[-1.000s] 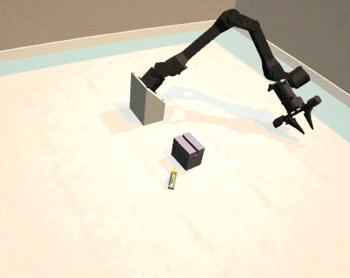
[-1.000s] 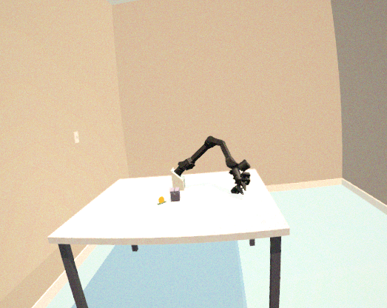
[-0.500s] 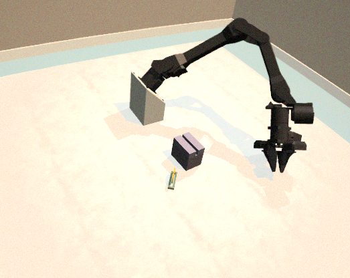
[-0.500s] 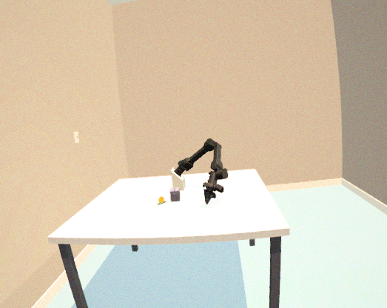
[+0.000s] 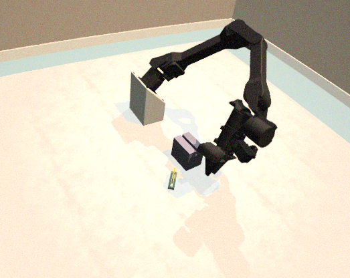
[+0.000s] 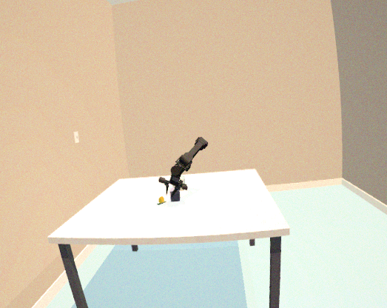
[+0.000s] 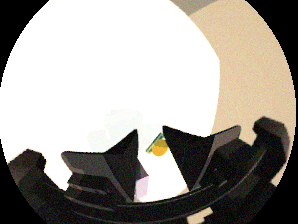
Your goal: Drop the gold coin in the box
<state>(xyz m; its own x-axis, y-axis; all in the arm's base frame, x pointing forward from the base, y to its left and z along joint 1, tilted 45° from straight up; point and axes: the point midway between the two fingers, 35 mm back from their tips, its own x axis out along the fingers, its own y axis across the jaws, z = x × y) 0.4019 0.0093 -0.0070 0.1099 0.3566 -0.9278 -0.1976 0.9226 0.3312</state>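
My gripper tip is now 8 cm past the gold coin, 7 cm to the left of it and 5 cm above it.
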